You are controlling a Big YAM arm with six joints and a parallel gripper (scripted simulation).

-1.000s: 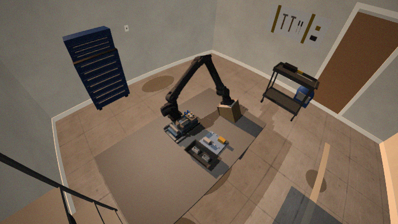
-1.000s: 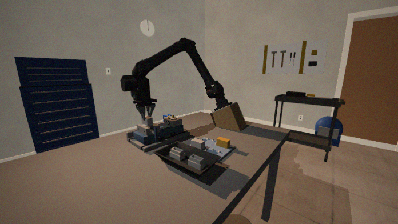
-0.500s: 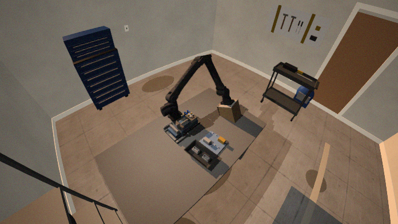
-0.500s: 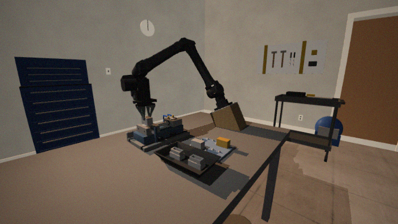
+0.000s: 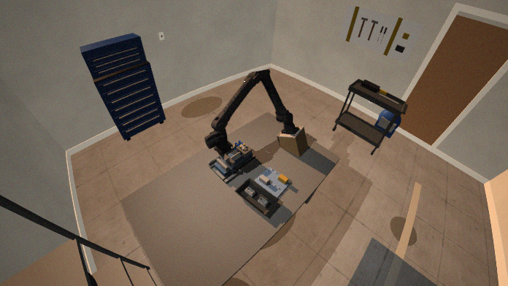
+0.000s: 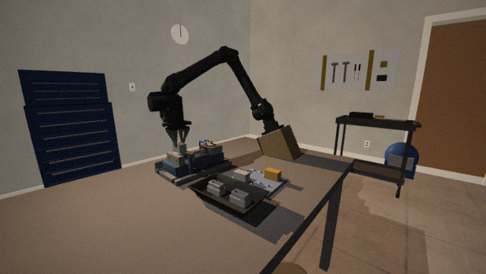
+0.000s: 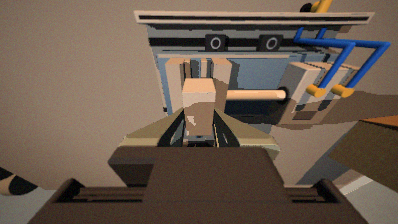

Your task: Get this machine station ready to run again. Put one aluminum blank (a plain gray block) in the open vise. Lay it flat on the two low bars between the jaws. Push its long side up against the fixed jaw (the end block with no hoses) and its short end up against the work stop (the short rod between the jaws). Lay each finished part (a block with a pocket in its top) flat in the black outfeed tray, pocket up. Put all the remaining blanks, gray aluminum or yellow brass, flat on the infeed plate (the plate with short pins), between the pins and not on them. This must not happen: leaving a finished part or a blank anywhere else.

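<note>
Right now my hand is 100 mm above the vise, 70 mm past it and 10 mm to the right of it. Also, from my hand: yellow brass blank 360 mm to the left, 170 mm behind, 110 mm below.
</note>
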